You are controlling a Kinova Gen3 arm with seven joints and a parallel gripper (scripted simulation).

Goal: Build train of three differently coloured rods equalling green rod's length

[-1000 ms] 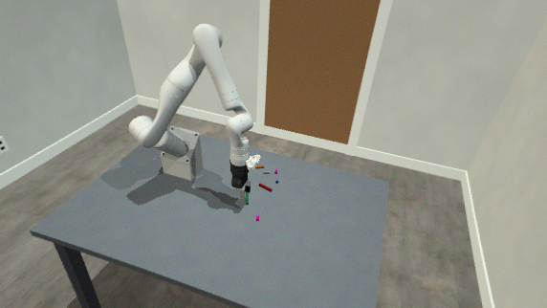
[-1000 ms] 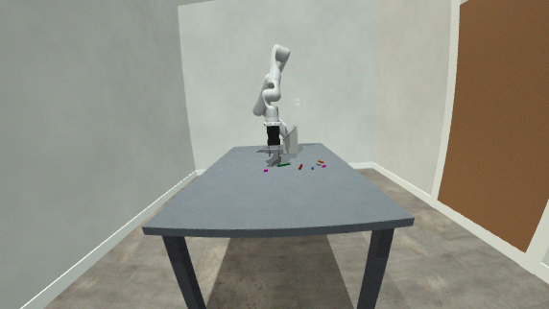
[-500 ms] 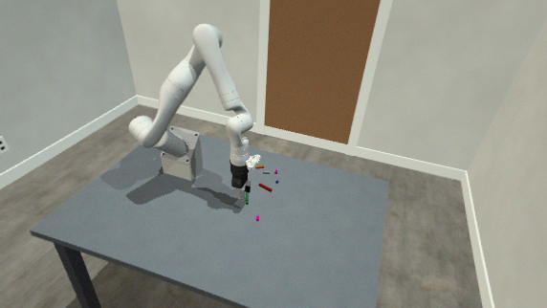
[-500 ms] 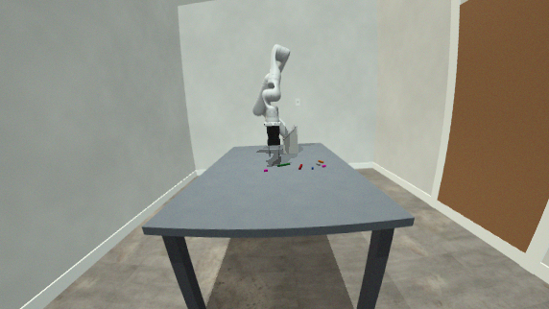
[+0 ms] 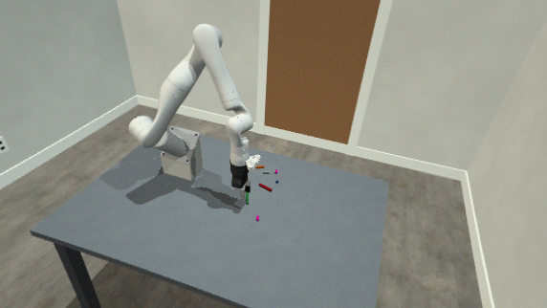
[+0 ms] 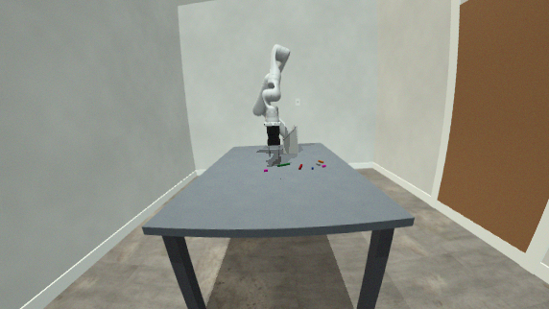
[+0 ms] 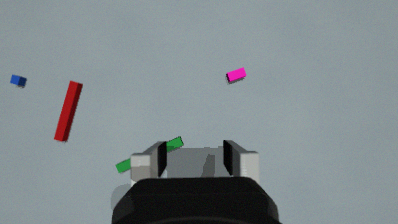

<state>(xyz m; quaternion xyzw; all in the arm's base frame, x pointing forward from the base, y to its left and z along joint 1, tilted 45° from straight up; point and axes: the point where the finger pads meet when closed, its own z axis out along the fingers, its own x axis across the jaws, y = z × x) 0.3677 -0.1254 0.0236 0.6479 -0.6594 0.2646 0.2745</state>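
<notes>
The blue rod is 8 cm ahead of my hand, 21 cm to the left of it and 7 cm below it. From my hand the other things lie so: red rod: 4 cm ahead, 15 cm to the left, 7 cm below; then grey rod: 1 cm ahead, 26 cm to the left, 7 cm below; then green rod: 1 cm behind, 5 cm to the left, 7 cm below.
</notes>
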